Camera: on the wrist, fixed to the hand. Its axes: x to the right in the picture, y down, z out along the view.
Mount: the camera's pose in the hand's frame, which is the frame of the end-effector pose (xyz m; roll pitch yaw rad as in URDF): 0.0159 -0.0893 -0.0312 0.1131 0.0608 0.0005
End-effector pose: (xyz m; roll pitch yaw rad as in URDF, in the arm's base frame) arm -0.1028 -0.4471 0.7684 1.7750 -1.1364 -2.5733
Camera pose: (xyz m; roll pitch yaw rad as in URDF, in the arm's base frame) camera -0.1443 -0.5313 0.7487 1.7568 -1.1453 -2.4289
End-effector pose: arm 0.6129 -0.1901 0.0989 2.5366 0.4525 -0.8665
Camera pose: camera 0.6845 -0.1336 0.0693 2.6651 0.4019 -0.8294
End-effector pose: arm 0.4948 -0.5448 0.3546 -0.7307 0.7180 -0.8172
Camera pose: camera 0.4557 -0.6307 0.3715 -0.6551 0.7629 -0.8728
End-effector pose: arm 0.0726 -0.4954 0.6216 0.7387 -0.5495 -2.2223
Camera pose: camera 0.0022 -0.5134 0.5590 0.8281 -0.5044 -2.1751
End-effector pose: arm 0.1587 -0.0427 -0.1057 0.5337 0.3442 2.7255
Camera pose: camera 0.1920 0.0093 -0.1791 0.6591 0.3961 2.7595
